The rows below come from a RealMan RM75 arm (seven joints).
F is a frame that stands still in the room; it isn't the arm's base.
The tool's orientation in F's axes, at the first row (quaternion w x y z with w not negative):
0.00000, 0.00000, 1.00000, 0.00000
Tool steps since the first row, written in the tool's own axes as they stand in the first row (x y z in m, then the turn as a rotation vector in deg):
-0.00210, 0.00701, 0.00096, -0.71, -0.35, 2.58
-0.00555, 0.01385, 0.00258, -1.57, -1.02, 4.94
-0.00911, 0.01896, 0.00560, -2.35, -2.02, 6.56
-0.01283, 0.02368, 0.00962, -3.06, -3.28, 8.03
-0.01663, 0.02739, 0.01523, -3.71, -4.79, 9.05
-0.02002, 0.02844, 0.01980, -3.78, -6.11, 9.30
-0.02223, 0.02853, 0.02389, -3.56, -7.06, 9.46
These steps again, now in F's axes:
0.00210, 0.00701, -0.00096, 0.71, -0.35, -2.58
0.00555, 0.01385, -0.00258, 1.57, -1.02, -4.94
0.00911, 0.01896, -0.00560, 2.35, -2.02, -6.56
0.01283, 0.02368, -0.00962, 3.06, -3.28, -8.03
0.01663, 0.02739, -0.01523, 3.71, -4.79, -9.05
0.02002, 0.02844, -0.01980, 3.78, -6.11, -9.30
0.02223, 0.02853, -0.02389, 3.56, -7.06, -9.46

